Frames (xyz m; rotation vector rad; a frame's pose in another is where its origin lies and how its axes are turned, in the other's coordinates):
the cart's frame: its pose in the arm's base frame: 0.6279 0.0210 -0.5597 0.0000 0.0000 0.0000
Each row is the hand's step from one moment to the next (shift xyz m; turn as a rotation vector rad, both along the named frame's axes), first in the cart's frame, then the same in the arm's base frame.
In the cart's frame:
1: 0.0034 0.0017 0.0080 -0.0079 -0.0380 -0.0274
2: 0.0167 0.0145 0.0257 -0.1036 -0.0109 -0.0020
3: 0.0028 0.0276 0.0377 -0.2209 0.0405 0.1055
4: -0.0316 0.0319 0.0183 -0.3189 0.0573 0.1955
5: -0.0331 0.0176 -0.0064 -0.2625 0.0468 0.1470
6: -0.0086 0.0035 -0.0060 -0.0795 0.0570 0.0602
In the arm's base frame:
1: 0.0034 0.0017 0.0080 -0.0079 -0.0380 -0.0274
2: 0.0167 0.0145 0.0257 -0.1036 -0.0109 -0.0020
3: 0.0028 0.0276 0.0377 -0.2209 0.0405 0.1055
4: -0.0316 0.0319 0.0183 -0.3189 0.0573 0.1955
5: -0.0331 0.0176 -0.0064 -0.2625 0.0468 0.1470
6: -0.0086 0.0035 -0.0060 -0.0795 0.0570 0.0602

